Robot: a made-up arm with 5 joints. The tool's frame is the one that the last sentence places.
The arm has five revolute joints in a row. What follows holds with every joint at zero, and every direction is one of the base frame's.
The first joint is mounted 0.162 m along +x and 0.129 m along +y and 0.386 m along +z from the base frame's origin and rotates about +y.
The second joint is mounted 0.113 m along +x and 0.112 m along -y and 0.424 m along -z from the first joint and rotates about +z.
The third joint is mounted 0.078 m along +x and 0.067 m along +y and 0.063 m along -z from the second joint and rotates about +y.
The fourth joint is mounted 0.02 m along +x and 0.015 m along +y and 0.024 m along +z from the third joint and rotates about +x.
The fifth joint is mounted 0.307 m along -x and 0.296 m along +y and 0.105 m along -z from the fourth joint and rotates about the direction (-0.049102, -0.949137, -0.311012).
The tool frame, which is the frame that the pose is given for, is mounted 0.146 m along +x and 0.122 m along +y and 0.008 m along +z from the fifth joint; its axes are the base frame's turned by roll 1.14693, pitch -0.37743 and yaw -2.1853 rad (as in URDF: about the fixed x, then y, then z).
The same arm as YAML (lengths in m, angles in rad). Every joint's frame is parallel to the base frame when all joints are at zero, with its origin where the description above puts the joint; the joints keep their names.
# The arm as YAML. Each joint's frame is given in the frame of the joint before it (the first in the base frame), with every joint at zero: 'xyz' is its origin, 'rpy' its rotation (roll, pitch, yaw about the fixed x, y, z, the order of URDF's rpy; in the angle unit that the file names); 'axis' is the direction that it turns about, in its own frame. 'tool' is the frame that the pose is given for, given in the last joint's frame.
units:
  length: m
  angle: rad
joints:
  - name: joint 1
    type: revolute
    origin:
      xyz: [0.162, 0.129, 0.386]
      rpy: [0.0, 0.0, 0.0]
    axis: "+y"
  - name: joint 2
    type: revolute
    origin:
      xyz: [0.113, -0.112, -0.424]
      rpy: [0.0, 0.0, 0.0]
    axis: "+z"
  - name: joint 3
    type: revolute
    origin:
      xyz: [0.078, 0.067, -0.063]
      rpy: [0.0, 0.0, 0.0]
    axis: "+y"
  - name: joint 4
    type: revolute
    origin:
      xyz: [0.02, 0.015, 0.024]
      rpy: [0.0, 0.0, 0.0]
    axis: "+x"
  - name: joint 5
    type: revolute
    origin:
      xyz: [-0.307, 0.296, -0.105]
      rpy: [0.0, 0.0, 0.0]
    axis: [-0.049102, -0.949137, -0.311012]
tool:
  origin:
    xyz: [0.146, 0.122, 0.008]
    rpy: [1.1469, -0.3774, -2.1853]

